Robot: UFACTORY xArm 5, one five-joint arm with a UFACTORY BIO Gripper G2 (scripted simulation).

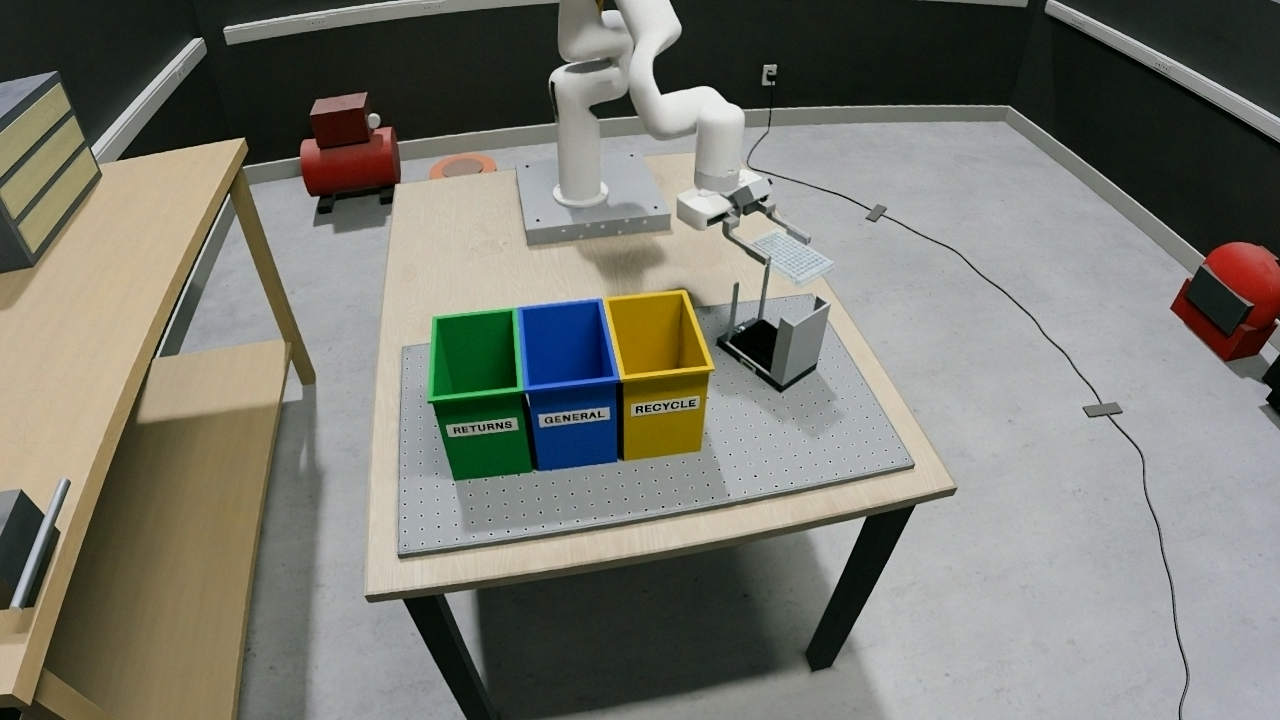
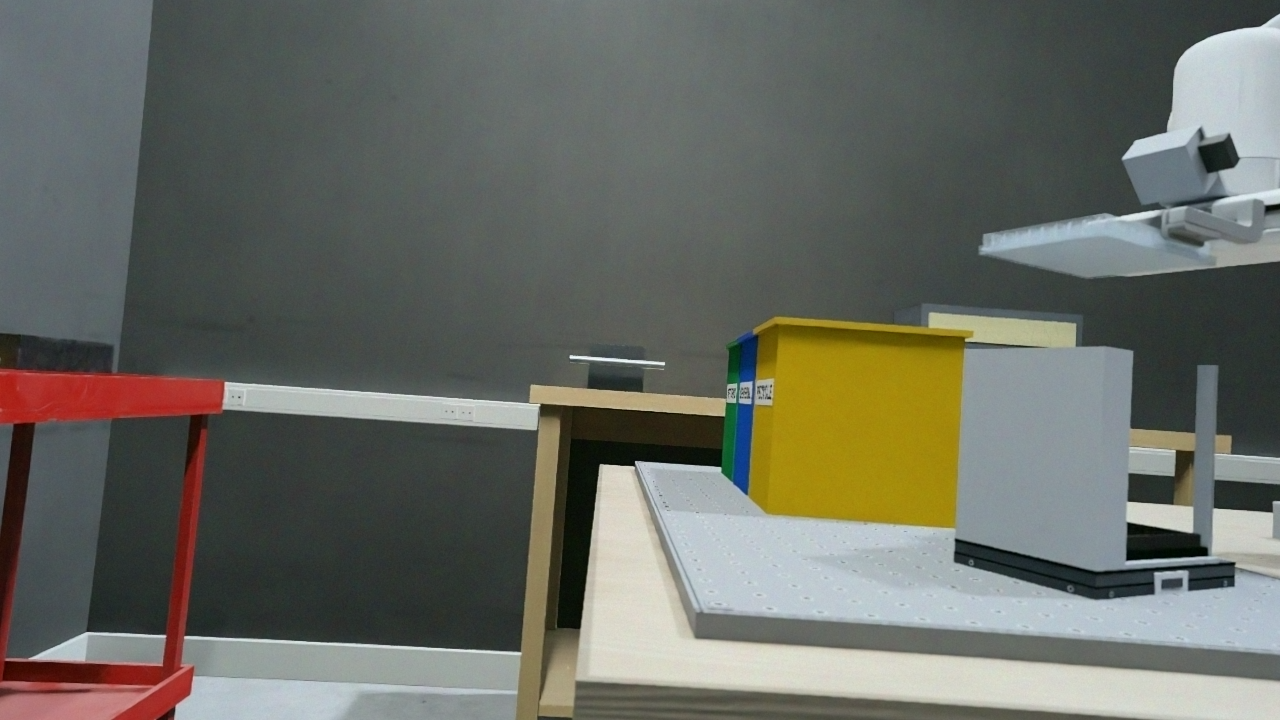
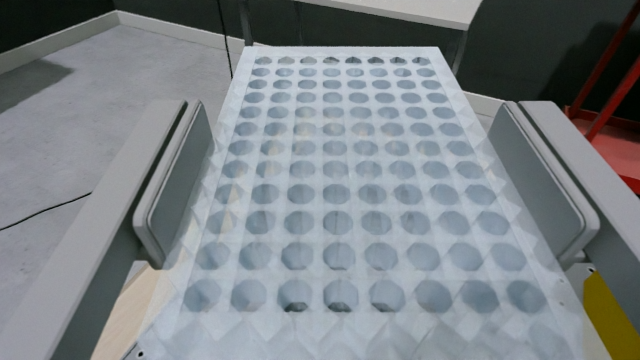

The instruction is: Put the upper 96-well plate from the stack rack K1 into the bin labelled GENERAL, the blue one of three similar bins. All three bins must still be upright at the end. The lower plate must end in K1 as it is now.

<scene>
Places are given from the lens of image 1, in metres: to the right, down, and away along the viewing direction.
yellow recycle bin (image 1: 663,362): 0.04, 0.00, 1.20
blue general bin (image 1: 573,369): -0.11, 0.02, 1.18
clear 96-well plate (image 1: 793,261): 0.24, -0.15, 1.10
green returns bin (image 1: 485,434): -0.22, 0.10, 1.00
dark plate (image 1: 757,342): 0.21, -0.03, 1.26
The marked spots on the clear 96-well plate and the dark plate are 0.20 m apart.
</scene>
